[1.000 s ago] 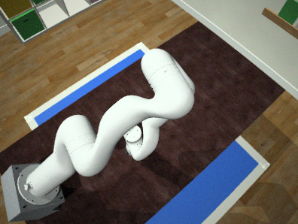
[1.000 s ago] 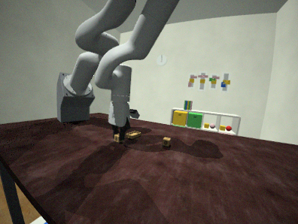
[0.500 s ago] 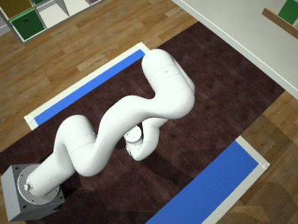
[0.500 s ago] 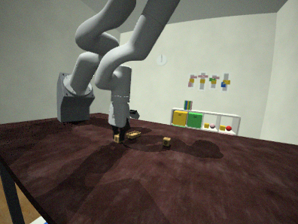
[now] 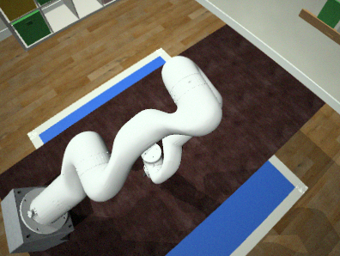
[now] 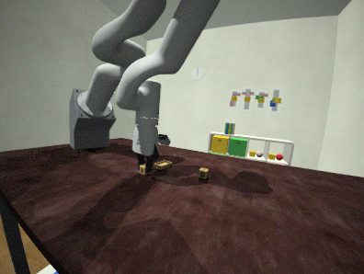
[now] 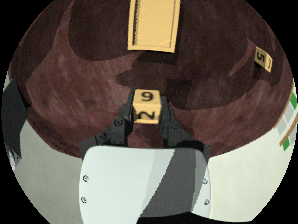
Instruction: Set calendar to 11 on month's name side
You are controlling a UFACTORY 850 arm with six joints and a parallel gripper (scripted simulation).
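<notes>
Now: hand 210 mm short of the cube, 90 mm to the right of it and 10 mm above it. The rest, counted from my hand: wooden tray 110 mm to the left, 20 mm below, 20 mm ahead.
</notes>
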